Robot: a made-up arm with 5 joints. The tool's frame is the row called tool. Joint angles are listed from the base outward. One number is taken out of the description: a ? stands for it. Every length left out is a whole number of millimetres.
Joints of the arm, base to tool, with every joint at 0 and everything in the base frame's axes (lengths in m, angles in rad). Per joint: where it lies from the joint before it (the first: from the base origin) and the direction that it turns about. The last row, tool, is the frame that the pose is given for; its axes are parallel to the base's.
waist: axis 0 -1 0 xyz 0.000 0.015 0.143
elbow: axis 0 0 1 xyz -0.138 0.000 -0.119
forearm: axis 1 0 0 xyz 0.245 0.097 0.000
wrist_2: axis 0 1 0 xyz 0.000 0.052 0.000
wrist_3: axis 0 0 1 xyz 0.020 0.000 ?
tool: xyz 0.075 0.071 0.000
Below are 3 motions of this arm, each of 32 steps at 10 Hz.
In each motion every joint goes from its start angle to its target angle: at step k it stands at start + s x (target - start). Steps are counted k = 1, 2, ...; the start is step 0. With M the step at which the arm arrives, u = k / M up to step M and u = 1 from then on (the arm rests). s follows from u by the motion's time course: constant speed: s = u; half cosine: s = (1 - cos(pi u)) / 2; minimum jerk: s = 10 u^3 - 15 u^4 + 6 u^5.
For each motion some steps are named. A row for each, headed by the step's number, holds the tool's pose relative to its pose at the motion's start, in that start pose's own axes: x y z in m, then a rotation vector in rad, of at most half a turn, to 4 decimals.
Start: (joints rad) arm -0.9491 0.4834 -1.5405 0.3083 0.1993
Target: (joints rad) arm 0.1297 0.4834 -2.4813 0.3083 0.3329
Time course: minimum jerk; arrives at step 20
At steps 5, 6, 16, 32:
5: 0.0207 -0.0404 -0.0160 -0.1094 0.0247 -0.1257
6: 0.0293 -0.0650 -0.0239 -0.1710 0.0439 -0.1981
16: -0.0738 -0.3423 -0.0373 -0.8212 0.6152 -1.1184
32: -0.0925 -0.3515 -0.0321 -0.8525 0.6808 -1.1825

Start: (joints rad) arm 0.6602 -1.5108 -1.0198 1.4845 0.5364
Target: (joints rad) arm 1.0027 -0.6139 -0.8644 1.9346 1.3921
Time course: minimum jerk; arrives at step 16
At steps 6, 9, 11, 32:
6: -0.0674 0.0629 -0.0402 -0.1492 -0.0036 0.3732
9: -0.1543 0.0979 -0.1096 -0.3522 0.0369 0.8007
11: -0.2002 0.0967 -0.1563 -0.4815 0.0857 1.0321
32: -0.2332 0.0840 -0.1978 -0.5988 0.1441 1.2173

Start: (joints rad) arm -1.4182 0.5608 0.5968 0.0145 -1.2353
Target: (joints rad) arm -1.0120 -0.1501 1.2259 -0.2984 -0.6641
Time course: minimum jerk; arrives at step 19
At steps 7, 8, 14, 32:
7: 0.0448 0.0608 0.0772 0.2985 -0.0045 0.0610
8: 0.0586 0.0769 0.1101 0.4049 -0.0162 0.0869
14: 0.1142 0.0977 0.3447 1.0559 -0.1841 0.2697
32: 0.1198 0.0821 0.3999 1.2043 -0.2431 0.3126

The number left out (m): -0.166
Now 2 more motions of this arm.
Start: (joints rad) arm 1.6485 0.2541 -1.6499 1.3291 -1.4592
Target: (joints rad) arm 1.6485 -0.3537 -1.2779 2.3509 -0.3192
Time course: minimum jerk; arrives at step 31
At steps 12, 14, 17, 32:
12: -0.0452 -0.0227 -0.0323 -0.4644 0.1395 0.4406
14: -0.0620 -0.0400 -0.0364 -0.6359 0.2333 0.6036
17: -0.0849 -0.0723 -0.0289 -0.8929 0.4268 0.8435
32: -0.1101 -0.1278 0.0572 -1.3915 1.0780 1.2579

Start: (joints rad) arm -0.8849 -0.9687 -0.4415 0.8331 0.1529
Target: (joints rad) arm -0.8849 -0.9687 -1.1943 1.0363 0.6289
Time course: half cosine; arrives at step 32
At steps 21, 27, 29, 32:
21: -0.0251 -0.0737 -0.0454 -0.2739 0.2459 -0.0907
27: -0.0364 -0.0923 -0.0521 -0.3234 0.3224 -0.1281
29: -0.0386 -0.0955 -0.0531 -0.3311 0.3364 -0.1356
32: -0.0399 -0.0973 -0.0536 -0.3354 0.3444 -0.1399

